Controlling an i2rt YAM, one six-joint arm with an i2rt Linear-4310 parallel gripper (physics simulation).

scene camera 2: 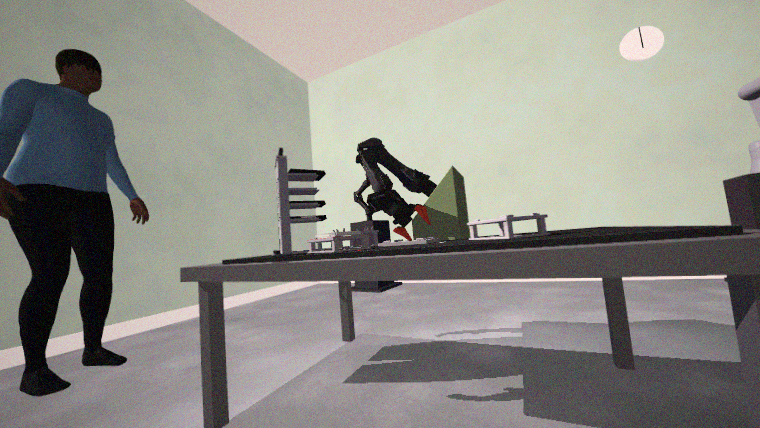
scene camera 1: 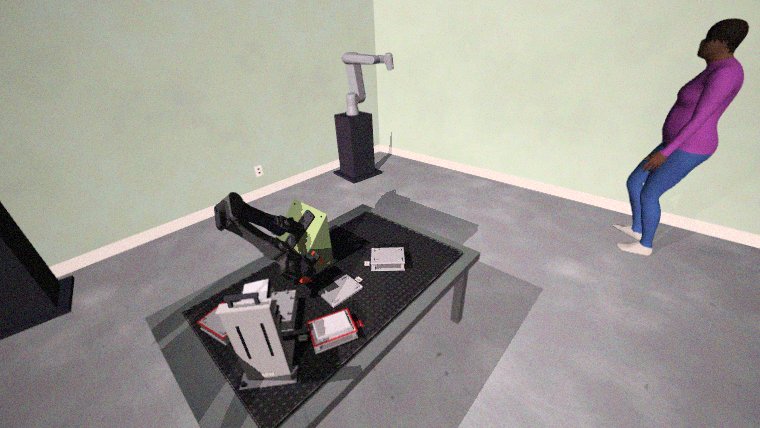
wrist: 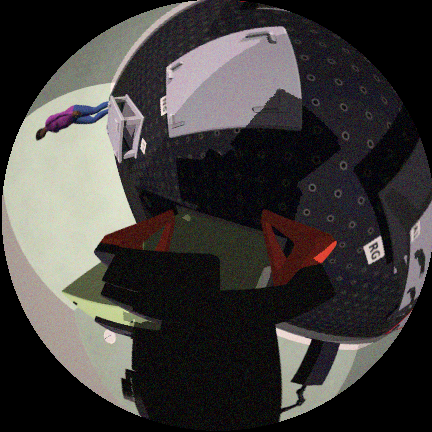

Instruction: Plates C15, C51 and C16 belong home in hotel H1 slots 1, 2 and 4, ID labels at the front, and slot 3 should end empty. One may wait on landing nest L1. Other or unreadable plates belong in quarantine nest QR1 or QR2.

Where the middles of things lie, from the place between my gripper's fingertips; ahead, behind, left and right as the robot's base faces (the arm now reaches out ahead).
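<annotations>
Position of my hand relative to the nest plate (scene camera 1: 342, 289): 40 mm to the right of it, 140 mm short of it, 20 mm above it.
</annotations>
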